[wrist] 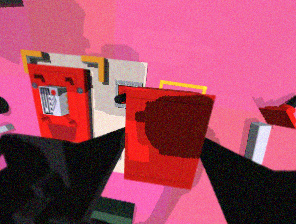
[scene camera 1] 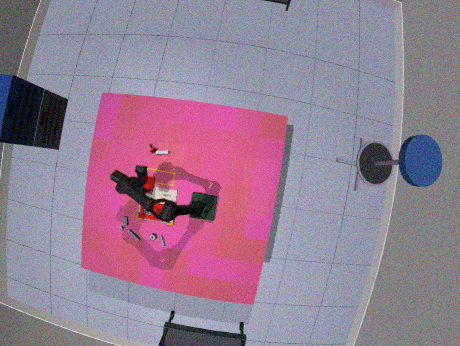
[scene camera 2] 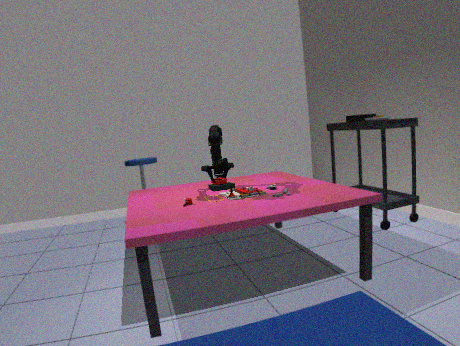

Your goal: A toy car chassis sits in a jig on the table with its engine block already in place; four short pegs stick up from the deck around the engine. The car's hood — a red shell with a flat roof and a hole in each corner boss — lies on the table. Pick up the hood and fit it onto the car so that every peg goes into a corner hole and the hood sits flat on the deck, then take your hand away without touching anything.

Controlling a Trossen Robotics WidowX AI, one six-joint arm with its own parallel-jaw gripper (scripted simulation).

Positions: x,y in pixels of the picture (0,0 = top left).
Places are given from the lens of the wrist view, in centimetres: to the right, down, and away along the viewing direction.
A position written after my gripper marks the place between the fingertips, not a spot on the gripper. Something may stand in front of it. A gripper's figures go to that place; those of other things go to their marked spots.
my gripper [wrist: 162,135]: 2, 2, 11
red hood [wrist: 165,129]: 2, 2, 9
grey engine block [wrist: 54,99]: -16, -2, 18
The marked spots on the grey engine block and the red hood are 20 cm apart.
